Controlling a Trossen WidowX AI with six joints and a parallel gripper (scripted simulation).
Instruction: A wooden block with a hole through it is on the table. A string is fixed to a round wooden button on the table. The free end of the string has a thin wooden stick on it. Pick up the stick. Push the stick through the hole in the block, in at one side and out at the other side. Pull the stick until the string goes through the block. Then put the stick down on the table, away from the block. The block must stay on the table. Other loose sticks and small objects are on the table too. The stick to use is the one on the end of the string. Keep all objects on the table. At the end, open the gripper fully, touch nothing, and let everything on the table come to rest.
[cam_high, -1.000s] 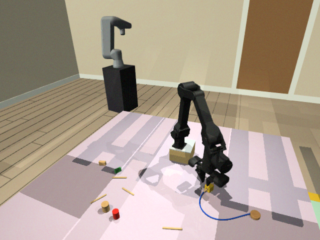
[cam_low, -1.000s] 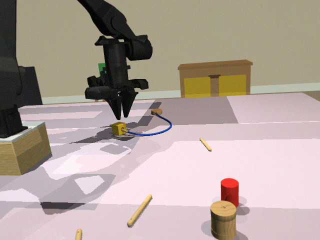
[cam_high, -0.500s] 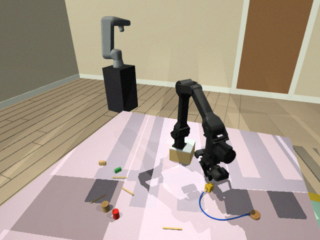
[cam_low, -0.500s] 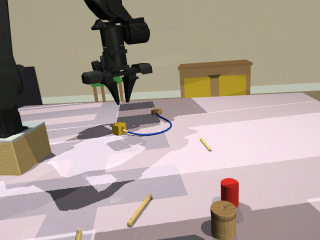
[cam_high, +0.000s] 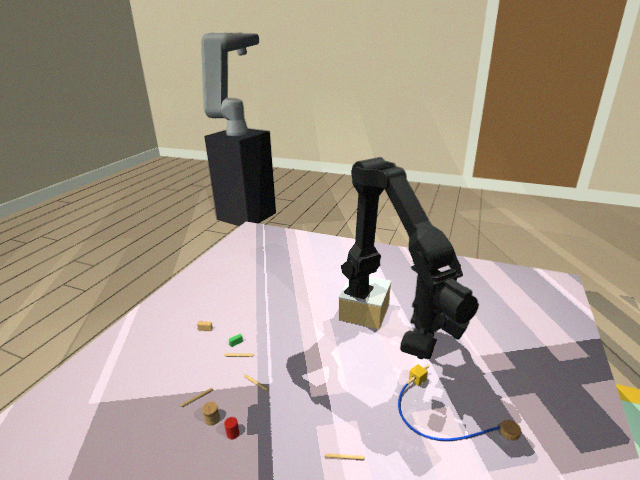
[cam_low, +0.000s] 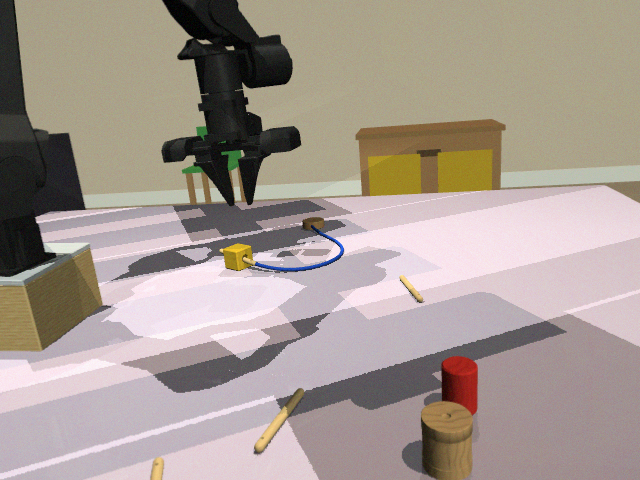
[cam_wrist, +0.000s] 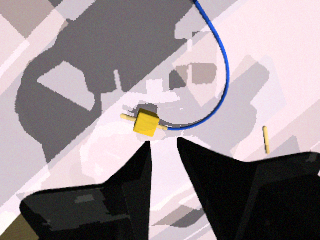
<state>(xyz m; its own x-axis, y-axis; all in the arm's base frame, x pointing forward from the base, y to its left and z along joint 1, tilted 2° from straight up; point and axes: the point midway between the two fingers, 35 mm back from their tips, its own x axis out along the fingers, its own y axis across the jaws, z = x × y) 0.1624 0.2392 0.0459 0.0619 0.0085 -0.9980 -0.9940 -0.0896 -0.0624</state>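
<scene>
Now: the yellow block 1 cm behind my gripper tip and 8 cm below it. From my gripper tip the other things lie so: red cylinder 32 cm ahead, 28 cm to the right, 7 cm below; then round wooden button 3 cm ahead, 21 cm to the left, 9 cm below; then thin wooden stick 1 cm to the right, 8 cm below.
</scene>
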